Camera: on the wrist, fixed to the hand. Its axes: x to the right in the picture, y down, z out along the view.
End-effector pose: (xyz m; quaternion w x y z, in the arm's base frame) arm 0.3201 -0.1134 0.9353 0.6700 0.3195 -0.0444 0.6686
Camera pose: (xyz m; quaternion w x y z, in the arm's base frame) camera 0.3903 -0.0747 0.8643 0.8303 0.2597 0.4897 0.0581
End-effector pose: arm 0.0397 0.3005 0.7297 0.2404 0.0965 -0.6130 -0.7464
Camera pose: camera 0.0331 0.2673 0.6281 0.2473 -0.6968 0.4640 0.4878
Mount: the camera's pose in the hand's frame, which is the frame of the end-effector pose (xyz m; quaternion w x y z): 0.0062 -0.0949 -0.0493 0.6563 0.2387 0.2099 -0.6842
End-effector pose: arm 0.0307 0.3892 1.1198 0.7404 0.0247 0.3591 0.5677
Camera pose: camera 0.0818 0.3426 1.0380 0.7931 -0.1719 0.5435 -0.2145
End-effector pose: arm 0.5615 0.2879 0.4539 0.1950 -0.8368 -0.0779 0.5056
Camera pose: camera 0.6140 0.3643 0.5076 0.6901 -0.5555 -0.4621 0.0414
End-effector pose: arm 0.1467 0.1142 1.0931 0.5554 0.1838 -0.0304 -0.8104
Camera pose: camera 0.0767 0.1524 1.0215 0.2275 -0.4441 -0.0289 0.8661
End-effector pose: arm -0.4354 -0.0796 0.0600 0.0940 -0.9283 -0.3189 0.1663
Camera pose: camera -0.4658 -0.0052 0.1308 0.4640 -0.4036 -0.7851 -0.0739
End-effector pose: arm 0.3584 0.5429 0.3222 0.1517 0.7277 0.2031 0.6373
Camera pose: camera 0.3006 0.6268 0.2890 0.3193 0.2411 0.8152 0.4188
